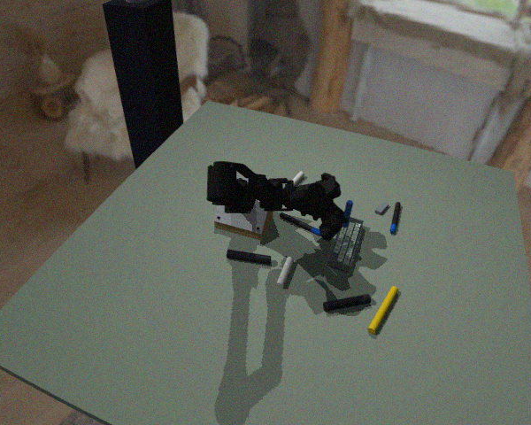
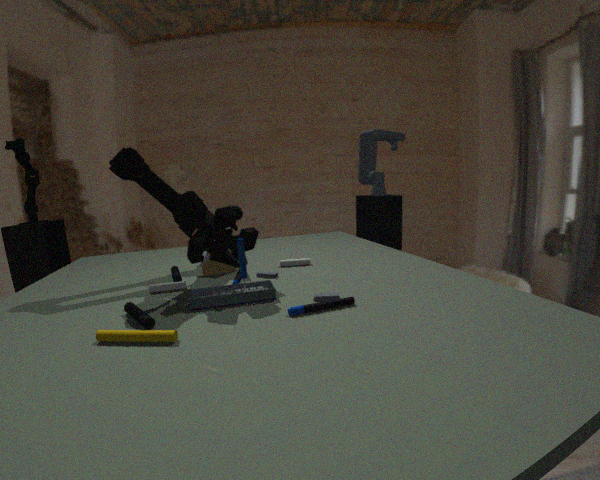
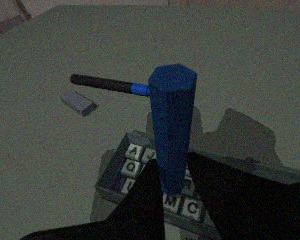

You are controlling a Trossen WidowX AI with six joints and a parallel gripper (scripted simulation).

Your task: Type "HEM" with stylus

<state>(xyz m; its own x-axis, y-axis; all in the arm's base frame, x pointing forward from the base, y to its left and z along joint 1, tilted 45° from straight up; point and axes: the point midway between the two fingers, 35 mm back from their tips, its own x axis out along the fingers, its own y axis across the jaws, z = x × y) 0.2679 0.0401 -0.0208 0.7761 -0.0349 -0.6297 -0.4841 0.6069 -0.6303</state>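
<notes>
The blue stylus lies 2 cm below my gripper tip. The rest, counted from my gripper tip: yellow cylinder: 16 cm ahead, 22 cm to the right, 7 cm below; grey eraser: 9 cm ahead, 17 cm to the left, 7 cm below.
</notes>
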